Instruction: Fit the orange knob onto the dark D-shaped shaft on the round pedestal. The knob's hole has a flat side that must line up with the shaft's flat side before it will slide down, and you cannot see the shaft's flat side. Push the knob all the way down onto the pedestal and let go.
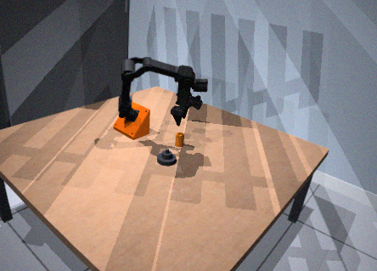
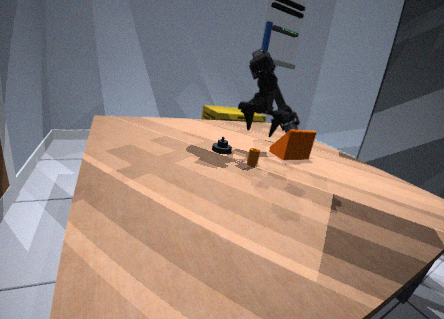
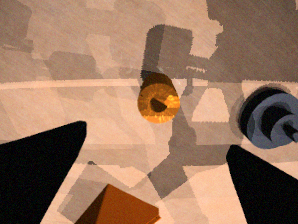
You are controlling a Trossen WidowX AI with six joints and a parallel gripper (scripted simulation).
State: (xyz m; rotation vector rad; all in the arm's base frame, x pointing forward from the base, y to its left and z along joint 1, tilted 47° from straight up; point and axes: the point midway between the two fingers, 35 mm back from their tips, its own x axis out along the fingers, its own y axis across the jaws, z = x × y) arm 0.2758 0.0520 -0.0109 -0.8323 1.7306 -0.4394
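Right now my gripper tip is 9 cm above the orange knob. From my gripper tip the other things lie so: round pedestal (16 cm to the right, 9 cm below, 4 cm ahead).
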